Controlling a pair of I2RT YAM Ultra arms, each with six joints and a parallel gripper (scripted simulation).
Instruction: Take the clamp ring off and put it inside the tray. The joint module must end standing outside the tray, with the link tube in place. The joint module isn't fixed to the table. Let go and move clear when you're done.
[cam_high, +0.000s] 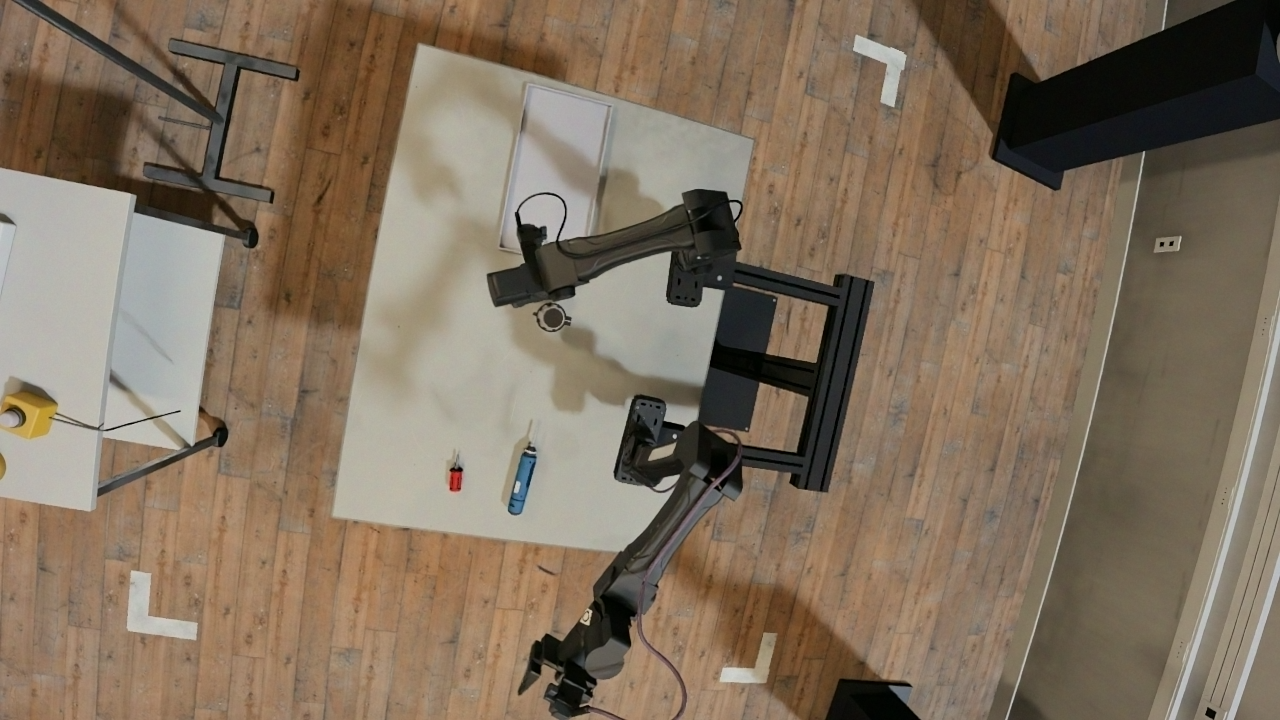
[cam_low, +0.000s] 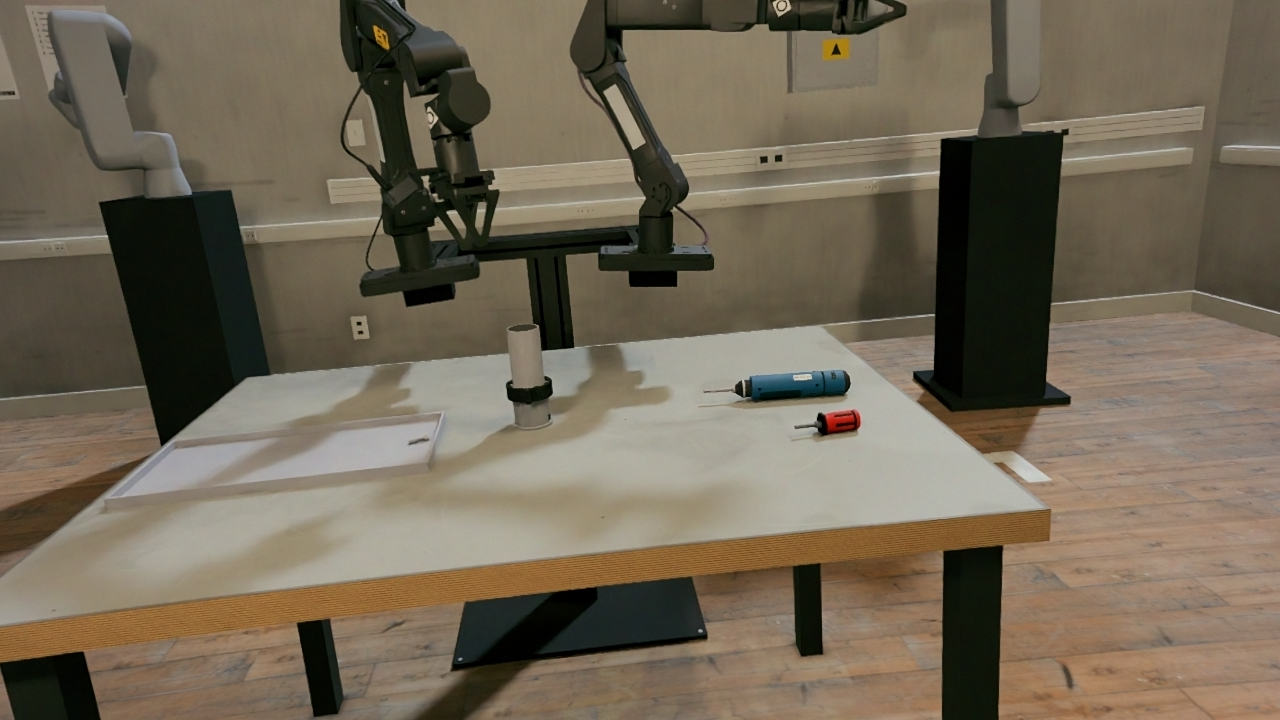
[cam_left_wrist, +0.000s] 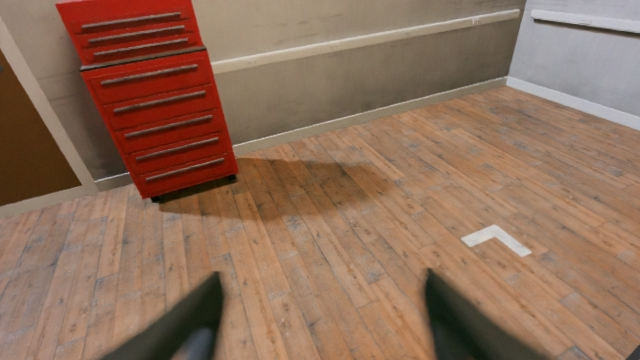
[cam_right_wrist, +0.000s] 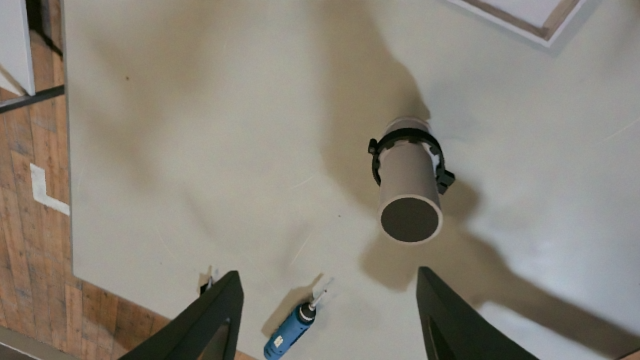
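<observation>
Right now the black clamp ring is 10 cm ahead of my left hand, 61 cm to the right of it and 52 cm below it. Round my left hand: pale link tube 11 cm ahead, 62 cm to the right, 48 cm below; grey joint module 11 cm ahead, 62 cm to the right, 55 cm below; short red screwdriver 24 cm ahead, 16 cm to the right, 57 cm below.
Now: right hand 70 mm past the pale link tube, 40 mm to the right of it and 200 mm above it. The rest, counted from my right hand: small screw (20 mm behind, 120 mm to the right, 300 mm below); then black clamp ring (70 mm behind, 50 mm to the left, 250 mm below); then grey joint module (70 mm behind, 40 mm to the left, 280 mm below).
</observation>
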